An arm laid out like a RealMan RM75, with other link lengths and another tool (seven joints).
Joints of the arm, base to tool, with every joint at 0 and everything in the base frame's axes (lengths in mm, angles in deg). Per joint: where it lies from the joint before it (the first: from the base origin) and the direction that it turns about. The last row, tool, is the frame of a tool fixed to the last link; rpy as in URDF.
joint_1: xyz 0 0 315.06 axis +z
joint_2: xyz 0 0 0 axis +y
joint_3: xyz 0 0 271.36 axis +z
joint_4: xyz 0 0 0 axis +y
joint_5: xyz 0 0 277.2 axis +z
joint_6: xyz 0 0 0 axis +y
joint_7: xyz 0 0 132.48 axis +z
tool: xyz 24 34 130 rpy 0 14.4 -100.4
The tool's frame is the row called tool.
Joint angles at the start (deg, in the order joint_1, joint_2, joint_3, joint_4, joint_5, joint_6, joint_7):
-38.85 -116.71 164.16 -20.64 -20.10 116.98 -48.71
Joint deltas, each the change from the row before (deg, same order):
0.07 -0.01 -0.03 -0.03 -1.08 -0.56 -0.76
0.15 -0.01 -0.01 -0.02 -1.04 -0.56 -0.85
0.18 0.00 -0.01 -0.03 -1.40 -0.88 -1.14
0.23 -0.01 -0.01 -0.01 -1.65 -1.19 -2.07
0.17 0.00 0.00 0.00 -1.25 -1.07 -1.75
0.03 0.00 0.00 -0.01 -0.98 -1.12 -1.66
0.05 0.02 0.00 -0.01 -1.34 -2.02 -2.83
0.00 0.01 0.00 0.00 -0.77 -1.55 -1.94
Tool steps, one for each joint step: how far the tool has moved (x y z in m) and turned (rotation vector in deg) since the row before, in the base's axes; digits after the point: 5 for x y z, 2 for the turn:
0.00031 0.00496 0.00114 0.60 -0.29 1.05
-0.00020 0.00454 0.00117 0.47 -0.29 1.18
-0.00059 0.00665 0.00153 0.69 -0.32 1.64
-0.00098 0.00856 0.00197 0.32 -0.50 2.53
-0.00123 0.00716 0.00145 0.16 -0.36 2.14
-0.00109 0.00710 0.00083 0.02 -0.21 1.96
-0.00291 0.01167 0.00081 -0.18 -0.20 3.39
-0.00256 0.00827 0.00003 -0.18 -0.04 2.40

